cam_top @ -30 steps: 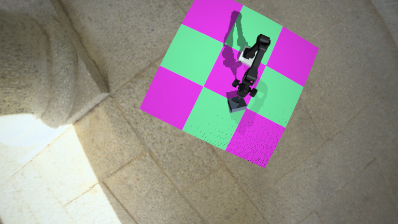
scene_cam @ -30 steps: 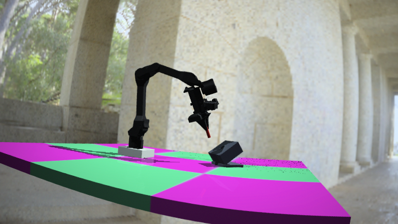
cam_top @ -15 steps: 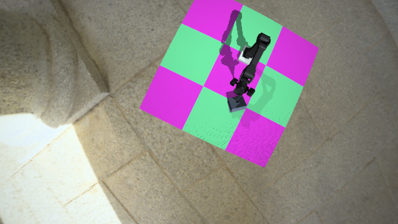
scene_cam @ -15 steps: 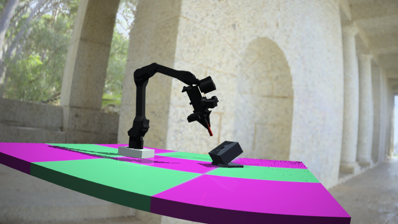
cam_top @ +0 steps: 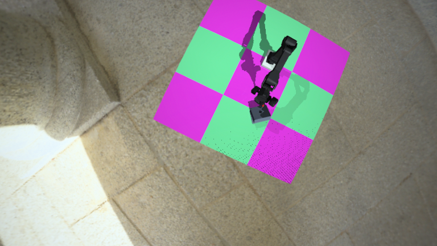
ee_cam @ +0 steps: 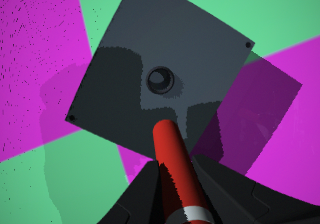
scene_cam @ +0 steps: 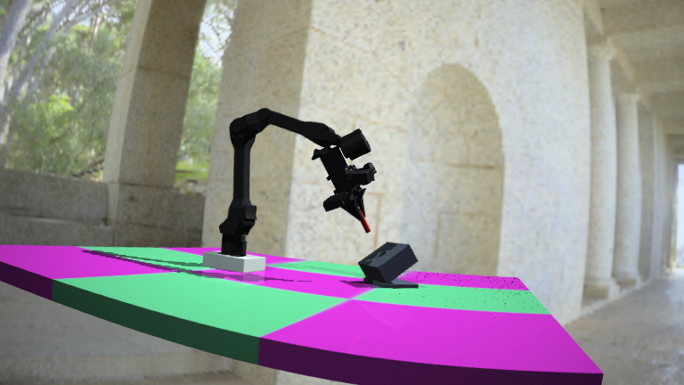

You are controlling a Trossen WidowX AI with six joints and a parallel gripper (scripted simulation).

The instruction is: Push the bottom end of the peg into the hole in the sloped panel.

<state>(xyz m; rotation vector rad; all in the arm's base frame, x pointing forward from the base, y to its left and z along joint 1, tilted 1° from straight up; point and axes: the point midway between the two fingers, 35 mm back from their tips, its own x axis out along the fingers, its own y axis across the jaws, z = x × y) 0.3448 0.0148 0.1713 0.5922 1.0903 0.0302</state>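
Now: gripper tip 7 cm short of the dark sloped panel, 4 cm to the right of it and 11 cm above it. The rest, counted from my gripper tip: thin foot plate 9 cm ahead, 5 cm to the left, 17 cm below; then red peg 1 cm behind, 1 cm above.
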